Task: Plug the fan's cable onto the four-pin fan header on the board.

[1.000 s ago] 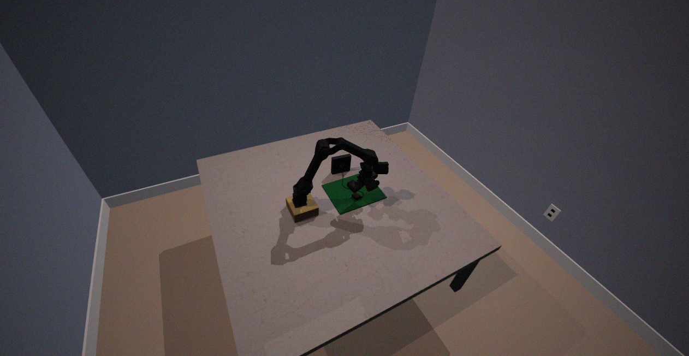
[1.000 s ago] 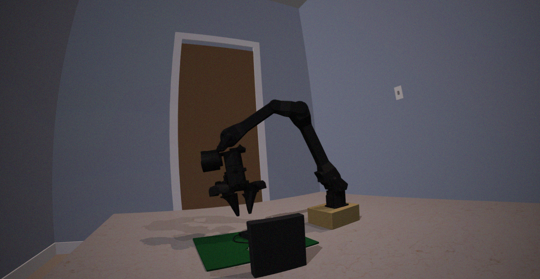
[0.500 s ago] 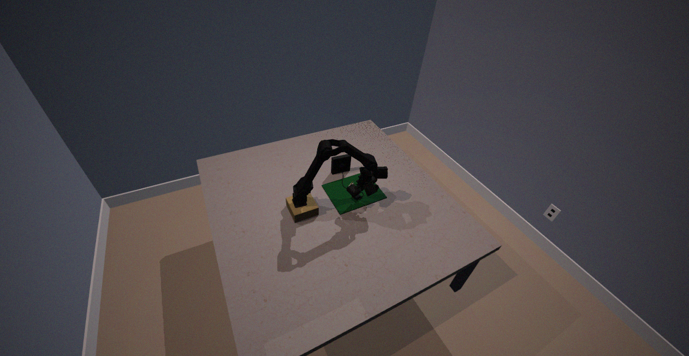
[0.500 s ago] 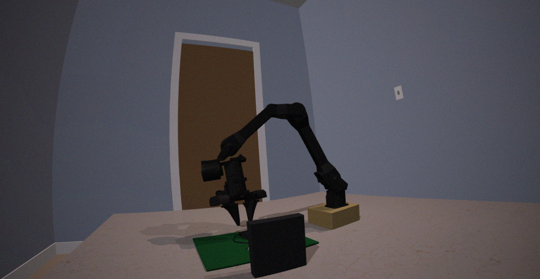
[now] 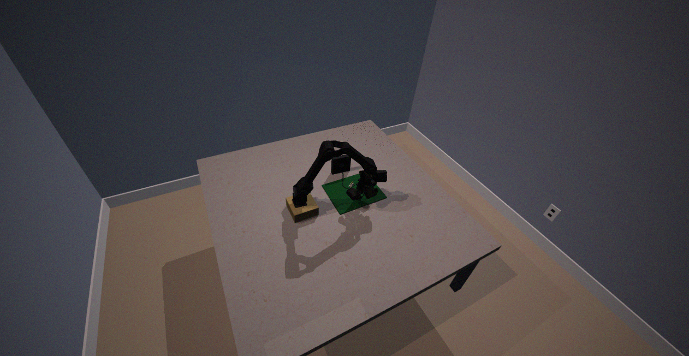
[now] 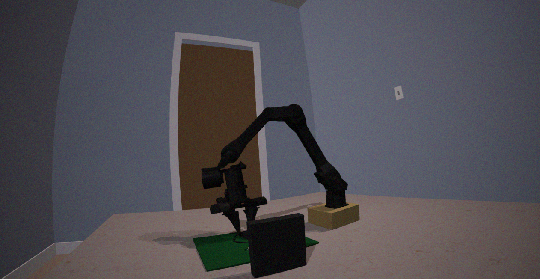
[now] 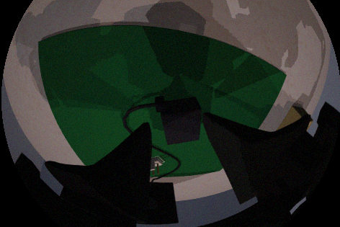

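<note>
My gripper tip is 1 cm past the black fan plug, 1 cm to the right of it and 1 cm above it. From my gripper tip the other things lie so: green board 6 cm to the left, 4 cm below; then black fan 24 cm to the left, 4 cm above; then pale four-pin header 1 cm ahead, 11 cm to the left, 2 cm below.
</note>
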